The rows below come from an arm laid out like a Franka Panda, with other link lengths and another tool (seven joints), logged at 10 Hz.
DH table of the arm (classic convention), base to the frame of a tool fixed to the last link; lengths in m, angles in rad. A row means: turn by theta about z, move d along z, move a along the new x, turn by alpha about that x. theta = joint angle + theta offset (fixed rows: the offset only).
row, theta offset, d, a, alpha
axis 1, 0, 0.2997, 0, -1.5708
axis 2, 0, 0, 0, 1.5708
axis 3, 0, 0.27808, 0.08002, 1.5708
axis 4, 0, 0, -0.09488, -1.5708
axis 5, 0, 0.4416, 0, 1.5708
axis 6, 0, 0, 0.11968, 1.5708
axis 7, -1.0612, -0.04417, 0.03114, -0.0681
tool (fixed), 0, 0.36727, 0, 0
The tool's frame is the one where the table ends.
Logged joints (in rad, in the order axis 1, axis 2, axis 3, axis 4, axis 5, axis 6, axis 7), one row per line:
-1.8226 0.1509 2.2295 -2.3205 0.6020 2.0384 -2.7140
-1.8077 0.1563 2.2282 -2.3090 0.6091 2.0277 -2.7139
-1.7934 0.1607 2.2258 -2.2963 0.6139 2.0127 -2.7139
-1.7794 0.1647 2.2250 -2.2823 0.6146 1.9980 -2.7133
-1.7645 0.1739 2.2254 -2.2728 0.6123 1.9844 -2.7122
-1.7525 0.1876 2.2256 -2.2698 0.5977 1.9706 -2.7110
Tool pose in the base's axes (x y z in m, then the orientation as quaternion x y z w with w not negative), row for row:
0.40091 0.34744 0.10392 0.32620 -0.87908 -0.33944 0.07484
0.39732 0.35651 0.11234 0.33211 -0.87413 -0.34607 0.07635
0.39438 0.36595 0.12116 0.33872 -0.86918 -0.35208 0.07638
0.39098 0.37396 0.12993 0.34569 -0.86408 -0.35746 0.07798
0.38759 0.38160 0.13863 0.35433 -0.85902 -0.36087 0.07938
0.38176 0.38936 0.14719 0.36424 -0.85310 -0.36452 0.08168
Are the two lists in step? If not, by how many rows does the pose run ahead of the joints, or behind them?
The pose runs 1 row behind the joints: the pose in row i belongs to the joints in row i - 1.
